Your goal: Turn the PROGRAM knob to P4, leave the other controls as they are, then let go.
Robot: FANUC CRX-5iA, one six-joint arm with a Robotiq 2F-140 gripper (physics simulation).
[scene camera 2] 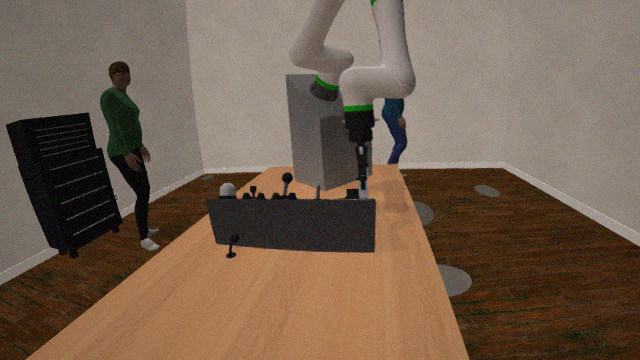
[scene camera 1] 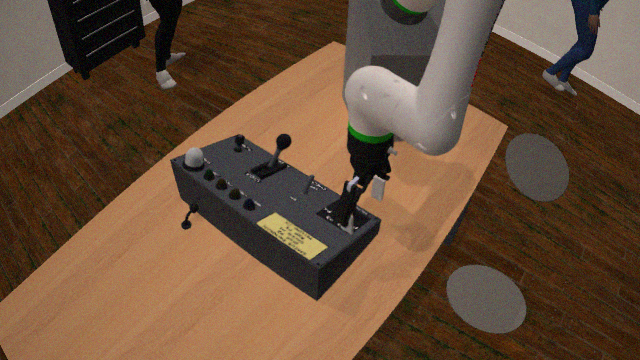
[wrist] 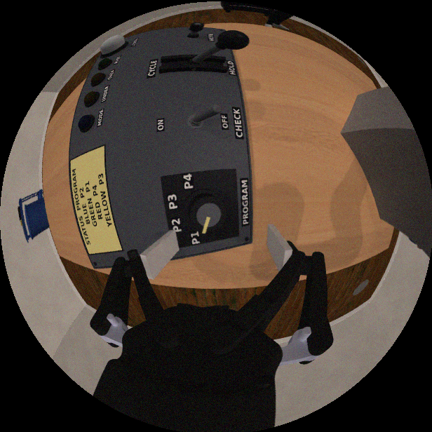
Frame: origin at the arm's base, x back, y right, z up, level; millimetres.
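Seen in the pictures: gripper, fingertip midpoint: (scene camera 2: 364,191) (scene camera 1: 362,214); arm's base, origin of the base link: (scene camera 2: 323,92) (scene camera 1: 403,4).
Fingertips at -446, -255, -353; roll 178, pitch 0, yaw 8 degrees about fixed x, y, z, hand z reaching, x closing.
Pixels of each thing's top centre, then the offset from my fingertips to it, as dx, dy, dz. "*": a spot on its surface instead. Level surfaces: height alone.
- knob, middle of its top: (scene camera 2: 353,187) -20, +34, +22
- wooden table, its level: dz -103
- yellow note, surface spot: (scene camera 1: 292,235) * -182, +46, +42
The PROGRAM knob (wrist: 209,214) is a round dark knob with a grey top on a black plate. Its yellow pointer mark (wrist: 206,225) points toward the P1 label (wrist: 195,237). The P4 label (wrist: 188,181) is on the plate's far side in the wrist view. The knob (scene camera 2: 352,193) shows as a small dark block in scene camera 2; in scene camera 1 the gripper mostly hides it. My gripper (scene camera 1: 365,207) (scene camera 2: 363,190) (wrist: 221,237) is open and empty, its pale pads wide apart near the knob's P1 side. Pad contact with the knob cannot be told.
The control box (scene camera 1: 250,230) (scene camera 2: 295,225) (wrist: 135,150) stands on the wooden table (scene camera 1: 150,280) (scene camera 2: 250,310). The CHECK toggle (wrist: 205,116) leans toward OFF. The ball-topped lever (wrist: 233,40) leans toward HOLD. A yellow note (scene camera 1: 292,235) (wrist: 95,200) and a grey block (scene camera 2: 307,130) (wrist: 395,150) also show.
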